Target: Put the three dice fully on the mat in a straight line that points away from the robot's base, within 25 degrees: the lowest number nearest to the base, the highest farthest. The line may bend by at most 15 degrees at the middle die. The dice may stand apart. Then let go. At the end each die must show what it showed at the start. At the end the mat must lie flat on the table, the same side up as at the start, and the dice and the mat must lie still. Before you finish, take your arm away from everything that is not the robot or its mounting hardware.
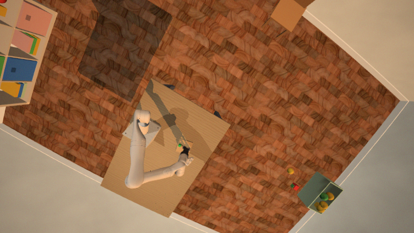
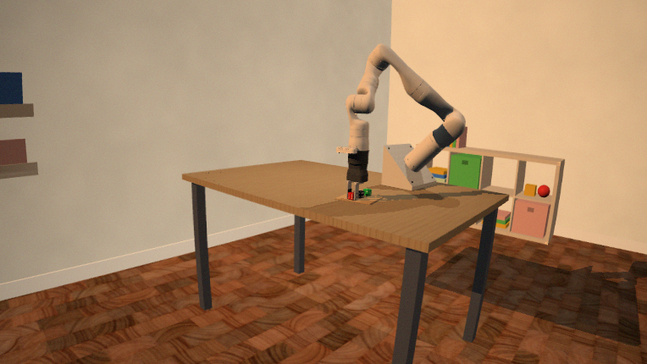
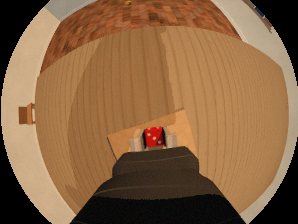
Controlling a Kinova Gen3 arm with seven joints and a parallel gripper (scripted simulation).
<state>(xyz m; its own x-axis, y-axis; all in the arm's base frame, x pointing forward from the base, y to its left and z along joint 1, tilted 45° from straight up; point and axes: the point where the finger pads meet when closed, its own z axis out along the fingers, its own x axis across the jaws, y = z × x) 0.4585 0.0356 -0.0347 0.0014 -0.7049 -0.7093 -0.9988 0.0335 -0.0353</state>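
The red die is 1 cm below my hand. Round my hand: black die: 5 cm behind, 1 cm below; green die: 10 cm behind, 1 cm below; tan mat: 5 cm behind, 2 cm below.
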